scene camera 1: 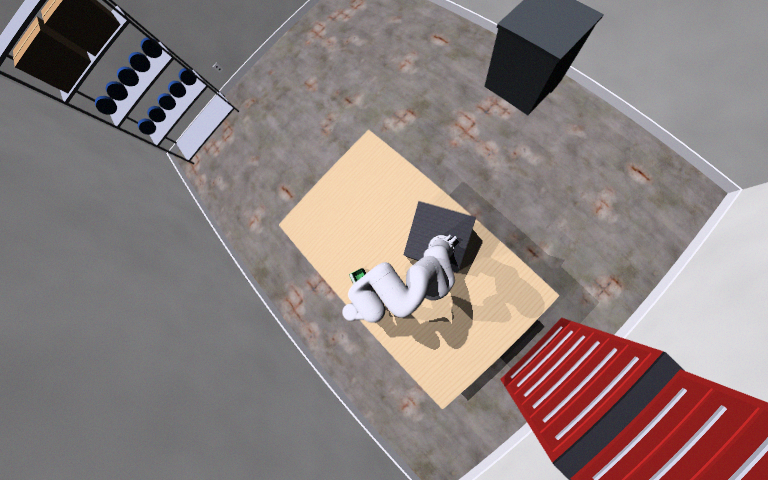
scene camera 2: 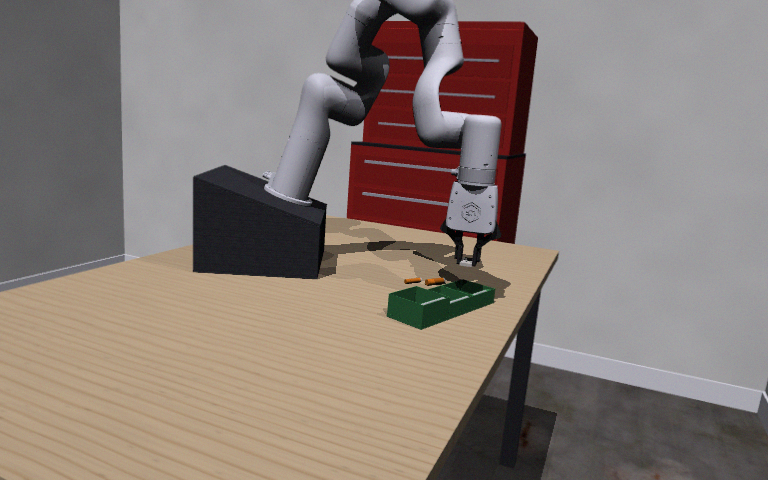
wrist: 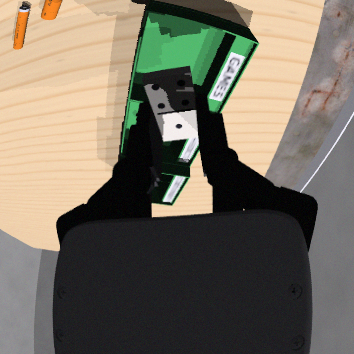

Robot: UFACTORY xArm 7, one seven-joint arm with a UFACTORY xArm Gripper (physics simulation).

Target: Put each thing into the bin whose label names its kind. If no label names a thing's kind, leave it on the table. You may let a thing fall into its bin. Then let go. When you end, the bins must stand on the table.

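Frame: origin at the arm's base, x back, y right, z up, level; centimetres.
Seen in the pictures: gripper, fingertip midpoint: (scene camera 2: 466,263) (wrist: 177,113); arm's base at its link origin: (scene camera 2: 287,196).
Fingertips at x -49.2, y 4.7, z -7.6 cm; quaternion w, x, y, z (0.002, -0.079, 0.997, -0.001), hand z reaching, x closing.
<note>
Pixels of each thing's middle, then the offset from my fingertips to it. Level surfaces: height alone.
- domino at the middle of its body: (wrist: 174,107) (scene camera 2: 467,261) dx +0.1, dy -0.8, dz +0.3 cm
- GAMES label at the middle of its body: (wrist: 225,77) dx -4.0, dy +0.8, dz -5.4 cm
- thin at the middle of its body: (wrist: 20,27) (scene camera 2: 413,280) dx +13.9, dy -5.7, dz -7.7 cm
- thicker at the middle of its body: (scene camera 2: 435,281) dx +9.2, dy -7.9, dz -7.5 cm
- wooden table at its surface level: dz -8.2 cm
My gripper (scene camera 2: 468,260) (wrist: 177,113) is shut on a domino (scene camera 2: 466,263) (wrist: 179,126), white with black dots and partly in shadow. It holds the domino above table height. In the wrist view the domino overlaps the GAMES bin and the bin beside it. The joined green bins (scene camera 1: 357,275) (scene camera 2: 404,311) (wrist: 254,44) stand on the table. The GAMES label (wrist: 227,76) is readable; the other two labels are not. The fingers and domino hide much of the other bins' insides. Two orange cylindrical things, one thin (scene camera 2: 412,280) (wrist: 20,29) and one thicker (scene camera 2: 434,281) (wrist: 51,7), lie on the table beside the bins.
The arm's dark wedge base (scene camera 1: 421,226) (scene camera 2: 254,232) stands on the wooden table (scene camera 1: 362,186) (scene camera 2: 226,350). The bins stand near a table edge. A red drawer cabinet (scene camera 1: 600,362) (scene camera 2: 430,127) stands beyond the table. The arm hides part of the table in scene camera 1.
</note>
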